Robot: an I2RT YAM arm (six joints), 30 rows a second.
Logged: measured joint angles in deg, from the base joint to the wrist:
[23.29 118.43 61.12 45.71 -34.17 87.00]
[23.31 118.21 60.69 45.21 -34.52 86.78]
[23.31 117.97 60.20 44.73 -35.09 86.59]
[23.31 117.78 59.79 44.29 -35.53 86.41]
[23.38 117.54 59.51 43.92 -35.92 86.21]
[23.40 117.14 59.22 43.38 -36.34 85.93]
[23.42 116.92 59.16 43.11 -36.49 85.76]
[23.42 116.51 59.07 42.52 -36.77 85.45]
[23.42 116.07 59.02 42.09 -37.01 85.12]
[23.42 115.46 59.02 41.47 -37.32 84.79]
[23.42 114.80 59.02 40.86 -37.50 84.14]
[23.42 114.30 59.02 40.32 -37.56 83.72]
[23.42 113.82 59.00 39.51 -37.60 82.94]
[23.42 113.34 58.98 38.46 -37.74 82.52]
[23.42 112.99 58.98 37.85 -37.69 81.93]
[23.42 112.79 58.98 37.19 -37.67 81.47]
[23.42 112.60 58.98 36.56 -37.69 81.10]
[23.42 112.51 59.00 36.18 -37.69 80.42]
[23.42 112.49 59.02 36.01 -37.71 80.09]
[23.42 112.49 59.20 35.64 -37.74 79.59]
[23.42 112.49 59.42 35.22 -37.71 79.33]
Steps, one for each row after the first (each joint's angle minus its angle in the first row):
[0.02 -0.22 -0.43 -0.50 -0.35 -0.22]
[0.02 -0.46 -0.92 -0.98 -0.92 -0.41]
[0.02 -0.65 -1.33 -1.42 -1.36 -0.59]
[0.09 -0.89 -1.61 -1.79 -1.75 -0.79]
[0.11 -1.29 -1.90 -2.33 -2.17 -1.07]
[0.13 -1.51 -1.96 -2.60 -2.32 -1.24]
[0.13 -1.92 -2.05 -3.19 -2.60 -1.55]
[0.13 -2.36 -2.10 -3.62 -2.84 -1.88]
[0.13 -2.97 -2.10 -4.24 -3.15 -2.21]
[0.13 -3.63 -2.10 -4.85 -3.33 -2.86]
[0.13 -4.13 -2.10 -5.39 -3.39 -3.28]
[0.13 -4.61 -2.12 -6.20 -3.43 -4.06]
[0.13 -5.09 -2.14 -7.25 -3.57 -4.48]
[0.13 -5.44 -2.14 -7.86 -3.52 -5.07]
[0.13 -5.64 -2.14 -8.52 -3.50 -5.53]
[0.13 -5.83 -2.14 -9.15 -3.52 -5.90]
[0.13 -5.92 -2.12 -9.53 -3.52 -6.58]
[0.13 -5.94 -2.10 -9.70 -3.54 -6.91]
[0.13 -5.94 -1.92 -10.07 -3.57 -7.41]
[0.13 -5.94 -1.70 -10.49 -3.54 -7.67]

